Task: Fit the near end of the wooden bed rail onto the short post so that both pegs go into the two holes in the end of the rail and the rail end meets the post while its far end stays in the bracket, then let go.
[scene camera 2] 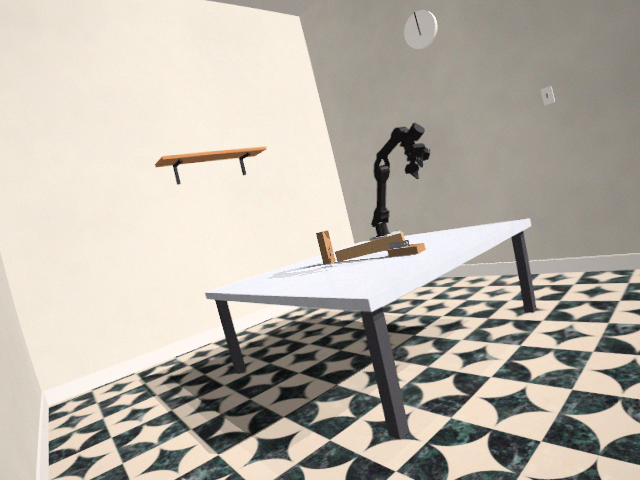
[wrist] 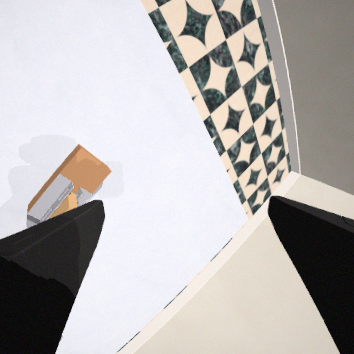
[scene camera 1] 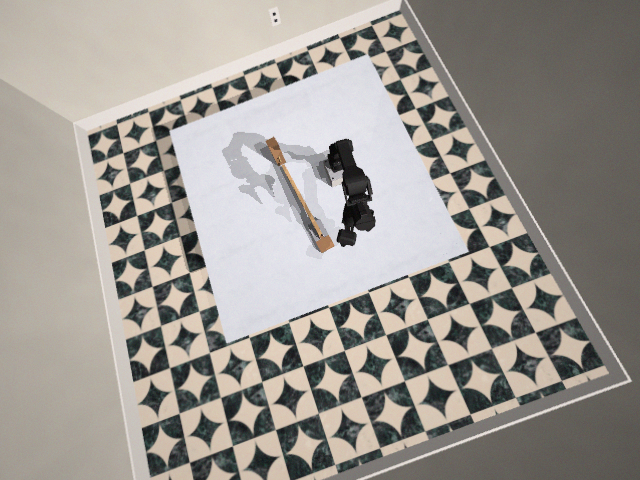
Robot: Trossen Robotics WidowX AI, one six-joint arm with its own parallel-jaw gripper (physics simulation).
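Where they show: gripper, between the fingertips: (scene camera 2: 419,173) (wrist: 187,206); arm's base, origin of its link: (scene camera 2: 383,234) (scene camera 1: 337,165).
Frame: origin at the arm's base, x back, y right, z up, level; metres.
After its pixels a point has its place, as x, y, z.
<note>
The wooden rail (scene camera 1: 300,200) @[-0.244, -0.113, 0.002] (scene camera 2: 369,246) @[-0.245, -0.116, -0.019] (wrist: 69,205) @[-0.201, -0.309, 0.017] is a long light board on edge. Its near end is low at the table beside the upright short post (scene camera 1: 277,153) @[-0.274, 0.163, 0.034] (scene camera 2: 325,247) @[-0.299, 0.164, 0.012], with a narrow gap between them in scene camera 2. Small marks show on the post's rail-facing side; pegs and holes are too small to make out. The far end sits in the grey metal bracket (scene camera 2: 398,244) (wrist: 52,197) on a wooden block (scene camera 1: 324,244) @[-0.205, -0.364, -0.045] (scene camera 2: 414,249) @[-0.237, -0.383, -0.058] (wrist: 90,169) @[-0.203, -0.369, -0.044]. My gripper (scene camera 2: 414,174) @[-0.126, -0.424, 0.272] (wrist: 187,206) @[-0.126, -0.424, 0.272] is open and empty, high above the table near the bracket end.
The white table (scene camera 1: 392,227) @[0.159, -0.397, -0.079] (scene camera 2: 289,286) @[-0.725, -0.068, -0.080] (wrist: 150,240) @[-0.502, -0.333, -0.080] carries the parts and my arm's base (scene camera 1: 333,174) @[-0.036, -0.040, 0.000]. My black arm (scene camera 1: 355,180) @[-0.060, -0.323, 0.519] (scene camera 2: 381,191) @[-0.035, -0.090, 0.240] stands beside the rail. A wall shelf (scene camera 2: 211,156) hangs behind, away from the table.
</note>
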